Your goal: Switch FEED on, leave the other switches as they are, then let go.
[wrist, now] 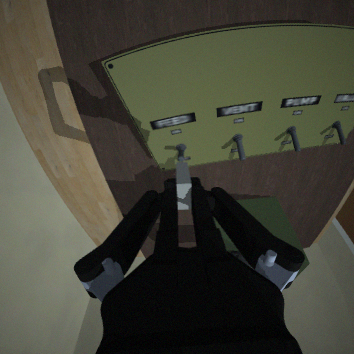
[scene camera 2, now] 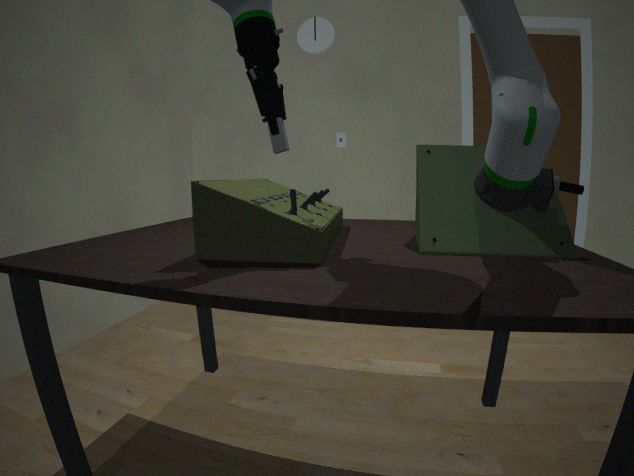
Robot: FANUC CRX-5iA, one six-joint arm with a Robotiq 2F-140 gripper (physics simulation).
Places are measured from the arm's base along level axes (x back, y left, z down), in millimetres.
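Pixels of known places: gripper, fingertip midpoint: (wrist: pixel 181 171) (scene camera 2: pixel 281 151); arm's base, link origin: (scene camera 2: pixel 503 188).
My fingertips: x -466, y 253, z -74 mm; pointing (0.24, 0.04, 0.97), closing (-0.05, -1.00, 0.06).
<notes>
Ahead of a thing's pixels: the offset from my fingertips to its top centre. Level surfaces: height alone.
The olive switch panel (scene camera 2: pixel 245 225) (wrist: pixel 200 65) stands on the table. The FEED lever @[dx +27, dy +3, dz +78 mm] (scene camera 2: pixel 293 201) (wrist: pixel 181 150) stands nearly upright in the scene view, steeper than the others. The VENT lever @[dx +12, dy -116, dz +87 mm] (wrist: pixel 240 147), the PUMP lever @[dx -16, dy -233, dz +87 mm] (wrist: pixel 294 139) and a fourth lever @[dx -44, dy -350, dz +87 mm] (wrist: pixel 339 132) lean alike; in the scene view these levers lean towards the panel's low edge and overlap. My gripper (scene camera 2: pixel 280 150) (wrist: pixel 181 171) is shut and empty. Its fingertips are above the panel, clear of the FEED lever. In the wrist view they reach just below that lever's image.
A green sloped box (scene camera 2: pixel 445 204) (wrist: pixel 270 212) stands at the right of the dark table @[dz +215 mm] (scene camera 2: pixel 378 302). Another arm part (scene camera 2: pixel 517 128) hangs in front of it. A wall with a clock (scene camera 2: pixel 315 35) and a brown door (scene camera 2: pixel 555 92) are behind.
</notes>
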